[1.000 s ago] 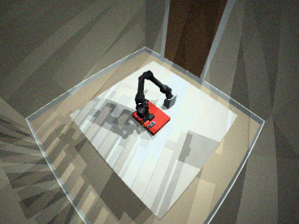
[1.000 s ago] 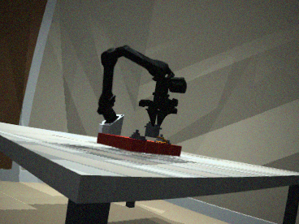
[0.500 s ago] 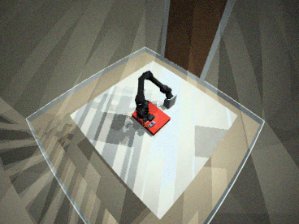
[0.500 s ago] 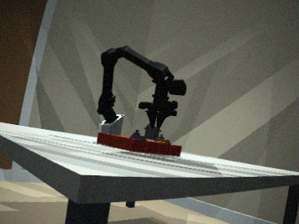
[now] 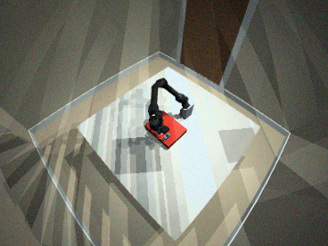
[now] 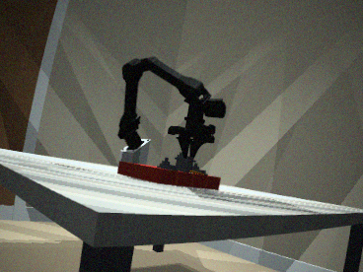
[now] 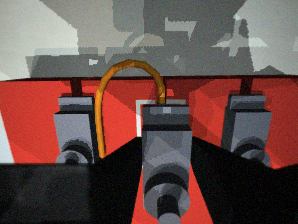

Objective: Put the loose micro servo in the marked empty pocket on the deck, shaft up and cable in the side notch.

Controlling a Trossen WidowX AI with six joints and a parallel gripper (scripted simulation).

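Right now the red deck is 12 cm behind my gripper tip, 1 cm to the left of it and 7 cm below it.
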